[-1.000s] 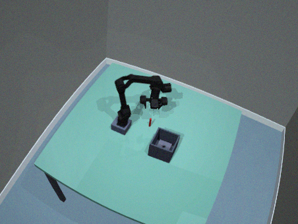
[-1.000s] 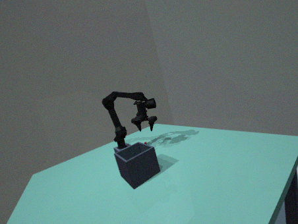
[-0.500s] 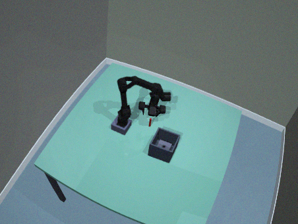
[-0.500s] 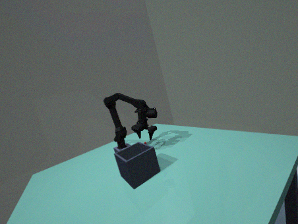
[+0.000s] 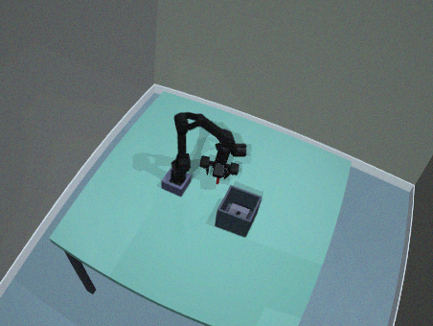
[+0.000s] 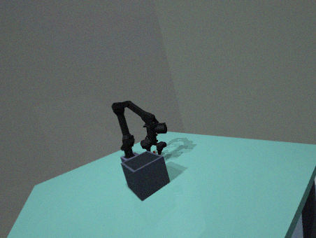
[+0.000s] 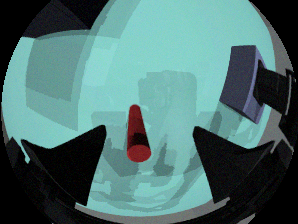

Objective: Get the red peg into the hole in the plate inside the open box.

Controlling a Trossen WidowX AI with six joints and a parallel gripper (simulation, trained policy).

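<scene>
Right now my gripper tip is 10 mm short of the red peg. Also, from my gripper tip: grey plate (180 mm ahead, 170 mm to the right).
</scene>
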